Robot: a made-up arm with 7 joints.
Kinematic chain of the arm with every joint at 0, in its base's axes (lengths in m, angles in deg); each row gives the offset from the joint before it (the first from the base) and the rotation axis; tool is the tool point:
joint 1: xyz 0 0 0.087 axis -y
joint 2: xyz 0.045 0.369 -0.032 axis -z
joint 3: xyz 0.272 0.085 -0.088 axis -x
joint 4: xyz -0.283 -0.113 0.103 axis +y
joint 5: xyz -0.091 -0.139 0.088 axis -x
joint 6: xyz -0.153 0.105 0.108 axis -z
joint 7: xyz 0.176 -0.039 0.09 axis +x
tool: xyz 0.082 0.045 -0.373
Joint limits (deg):
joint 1: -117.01..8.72
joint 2: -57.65..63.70
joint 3: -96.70..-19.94
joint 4: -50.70..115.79
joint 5: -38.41..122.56
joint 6: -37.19..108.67
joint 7: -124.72..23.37
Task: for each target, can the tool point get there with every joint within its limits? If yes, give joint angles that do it. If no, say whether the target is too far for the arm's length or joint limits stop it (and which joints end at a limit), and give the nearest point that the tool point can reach.
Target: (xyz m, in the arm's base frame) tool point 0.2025 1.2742 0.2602
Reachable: no: joint limits stop it (at a limit: joint 1, joint 2, joint 3, joint 6, joint 7) | nearest point 0.1575 1.0774 0.2765 | short by 0.202 m
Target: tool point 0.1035 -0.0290 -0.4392
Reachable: yes | joints -8.41 -39.33 -82.36 -25.55 31.80 0.01 -84.68
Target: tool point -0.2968 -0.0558 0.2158
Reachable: yes | joints -72.83 -8.81 -44.60 -23.86 92.07 90.04 1.86
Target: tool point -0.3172 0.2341 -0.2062
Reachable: yes | joints -41.99 28.24 -60.48 68.21 -5.20 -5.73 -46.60
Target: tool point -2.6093 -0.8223 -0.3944
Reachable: no: too far | nearest point -0.9406 -0.0542 -0.0990 | short by 1.861 m
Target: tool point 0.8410 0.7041 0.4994
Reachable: no: joint limits stop it (at a limit: joint 1, joint 2, joint 3, joint 6, joint 7) | nearest point 0.7707 0.6597 0.4488 | short by 0.097 m
